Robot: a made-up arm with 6 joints.
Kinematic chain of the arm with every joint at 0, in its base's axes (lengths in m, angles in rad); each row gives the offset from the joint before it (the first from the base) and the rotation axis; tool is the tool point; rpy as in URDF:
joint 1: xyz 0 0 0.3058 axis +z
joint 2: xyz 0 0 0 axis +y
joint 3: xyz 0.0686 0 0.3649 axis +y
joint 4: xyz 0.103 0 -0.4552 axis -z
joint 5: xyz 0 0 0 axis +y
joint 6: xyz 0.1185 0 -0.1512 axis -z
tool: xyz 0 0 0 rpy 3.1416 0 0
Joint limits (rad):
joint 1: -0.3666..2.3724
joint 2: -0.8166..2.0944
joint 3: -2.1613..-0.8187
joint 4: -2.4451..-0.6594
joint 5: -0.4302..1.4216
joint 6: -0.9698..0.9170
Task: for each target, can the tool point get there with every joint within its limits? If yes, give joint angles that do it. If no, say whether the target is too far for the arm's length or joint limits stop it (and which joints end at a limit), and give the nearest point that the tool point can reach.
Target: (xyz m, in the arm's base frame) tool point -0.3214 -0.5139 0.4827
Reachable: no: joint limits stop it (at a limit: joint 2, joint 3, joint 4, joint 5) | nearest point -0.1429 -0.2284 -0.0673 | short by 0.645 m
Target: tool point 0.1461 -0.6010 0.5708
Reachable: no: joint limits stop it (at a limit: joint 1, joint 3, joint 5) | nearest point 0.3675 -0.2794 0.6397 | short by 0.397 m
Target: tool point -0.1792 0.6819 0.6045
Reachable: yes | joints 1.6898 0.0017 -1.2424 -1.1935 0.0909 -0.4725
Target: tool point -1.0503 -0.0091 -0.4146
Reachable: no: too far | nearest point -0.5796 0.3249 -0.3127 | short by 0.586 m
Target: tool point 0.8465 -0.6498 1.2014
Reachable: no: too far | nearest point 0.6505 -0.3484 0.9467 | short by 0.441 m
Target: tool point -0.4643 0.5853 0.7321
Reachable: yes | joints 2.0485 0.2454 -1.8407 -1.7648 -0.1987 0.6137
